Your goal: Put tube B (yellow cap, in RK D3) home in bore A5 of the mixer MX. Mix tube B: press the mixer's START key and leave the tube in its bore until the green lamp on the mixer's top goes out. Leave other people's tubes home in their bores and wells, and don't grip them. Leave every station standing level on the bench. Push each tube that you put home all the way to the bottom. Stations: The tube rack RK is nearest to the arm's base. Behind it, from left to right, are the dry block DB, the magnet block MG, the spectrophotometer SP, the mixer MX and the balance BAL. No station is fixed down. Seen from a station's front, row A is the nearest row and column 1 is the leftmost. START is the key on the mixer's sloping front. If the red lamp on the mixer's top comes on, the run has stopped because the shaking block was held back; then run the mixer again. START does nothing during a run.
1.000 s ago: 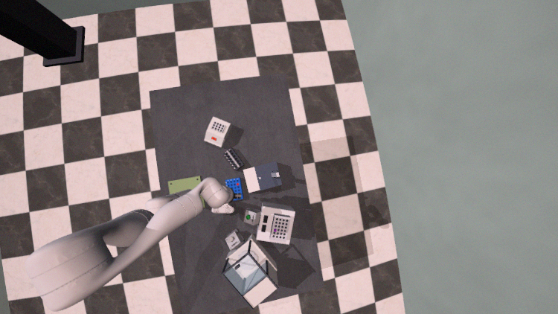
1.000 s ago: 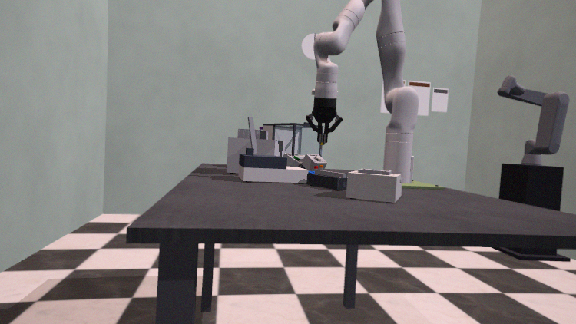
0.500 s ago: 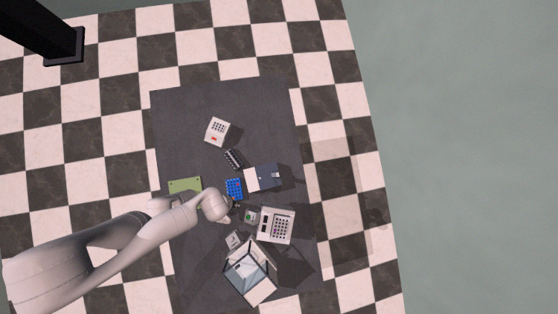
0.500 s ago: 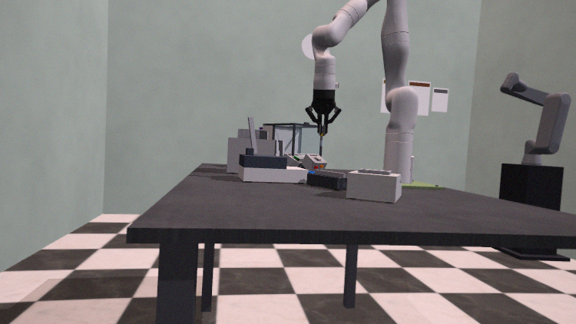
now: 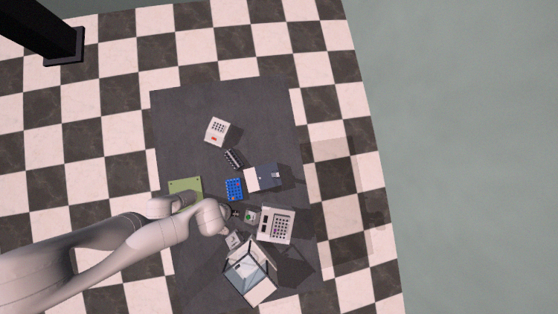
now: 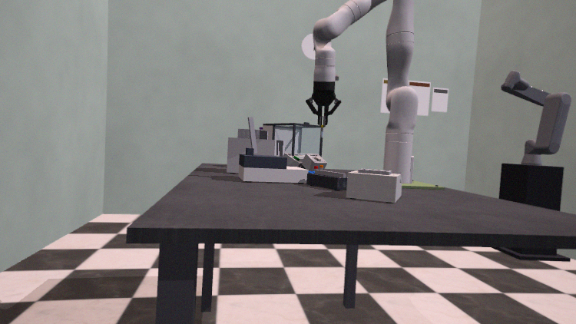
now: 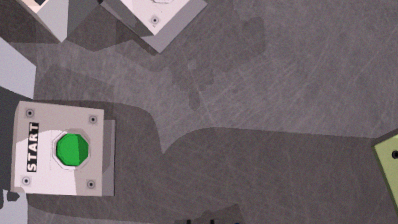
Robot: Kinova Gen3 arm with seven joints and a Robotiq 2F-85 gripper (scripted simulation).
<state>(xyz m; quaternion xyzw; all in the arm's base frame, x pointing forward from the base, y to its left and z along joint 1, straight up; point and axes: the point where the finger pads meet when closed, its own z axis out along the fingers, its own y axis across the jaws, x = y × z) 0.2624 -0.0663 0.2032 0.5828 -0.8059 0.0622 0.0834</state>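
Right now my hand is 220 mm short of the purple-capped tube, 140 mm to the left of it and 50 mm above it. Round my hand: blue tube rack RK: 200 mm below, 80 mm to the left, 10 mm ahead; then print key: 190 mm to the right, 140 mm below, 30 mm behind; then green start key: 140 mm below, 80 mm to the right, 80 mm ahead.
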